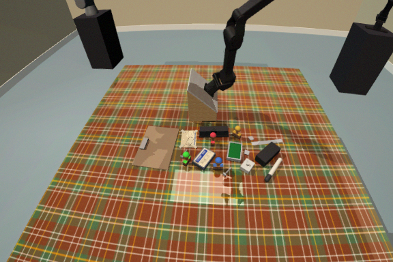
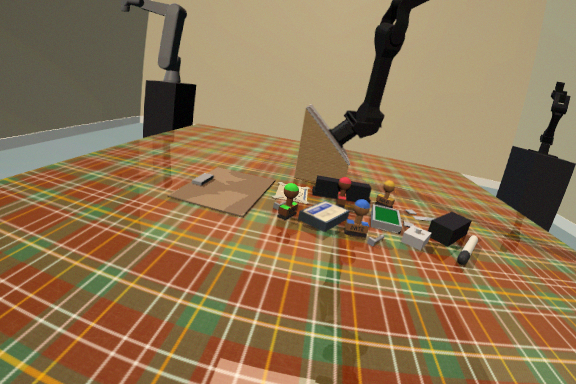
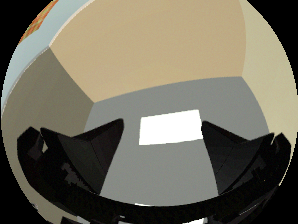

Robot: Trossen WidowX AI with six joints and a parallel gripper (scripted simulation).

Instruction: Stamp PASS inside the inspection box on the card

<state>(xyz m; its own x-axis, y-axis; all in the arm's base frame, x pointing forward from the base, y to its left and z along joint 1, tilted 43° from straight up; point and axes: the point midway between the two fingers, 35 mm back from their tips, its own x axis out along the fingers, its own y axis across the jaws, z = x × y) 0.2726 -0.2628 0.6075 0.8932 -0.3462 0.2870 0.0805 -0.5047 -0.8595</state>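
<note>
My gripper tip is 750 mm above the green stamp, 270 mm to the left of it and 120 mm short of it. From my gripper tip the other things lie so: black block (750 mm below, 70 mm to the left, 50 mm ahead); small white box (750 mm below, 110 mm ahead, 20 mm to the right); yellow stamp (750 mm below, 70 mm to the right, 50 mm behind).
</note>
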